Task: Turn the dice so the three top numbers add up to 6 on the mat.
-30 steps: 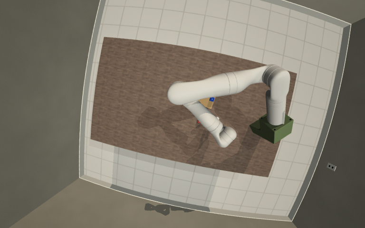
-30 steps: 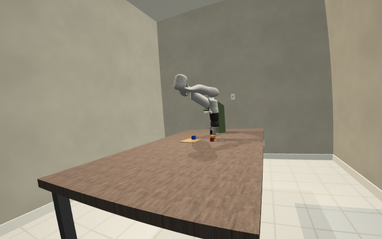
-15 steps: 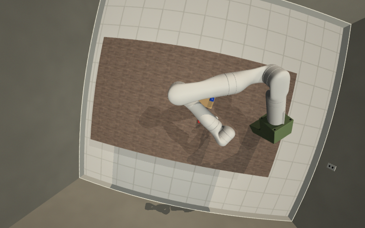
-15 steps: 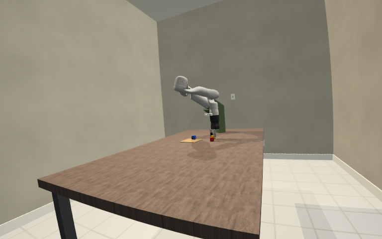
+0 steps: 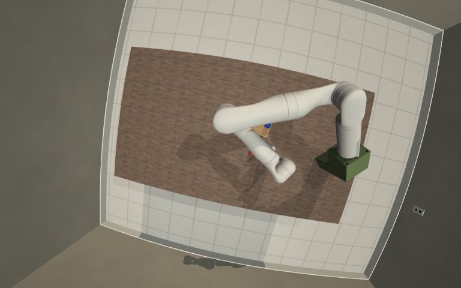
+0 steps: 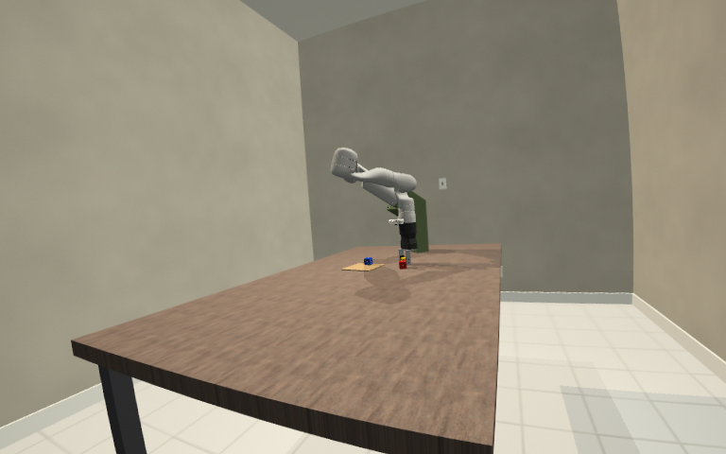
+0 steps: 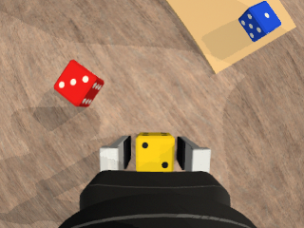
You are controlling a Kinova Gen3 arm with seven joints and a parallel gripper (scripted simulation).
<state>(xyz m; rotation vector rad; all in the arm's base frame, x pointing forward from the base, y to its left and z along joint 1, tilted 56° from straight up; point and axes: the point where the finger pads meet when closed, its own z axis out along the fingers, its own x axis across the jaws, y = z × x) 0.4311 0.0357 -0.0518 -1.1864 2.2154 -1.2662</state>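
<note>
The yellow die is right at my hand. Round my hand: blue die 170 mm to the right; then tan mat 40 mm ahead, 180 mm to the right, 20 mm below; then red die 90 mm ahead.
</note>
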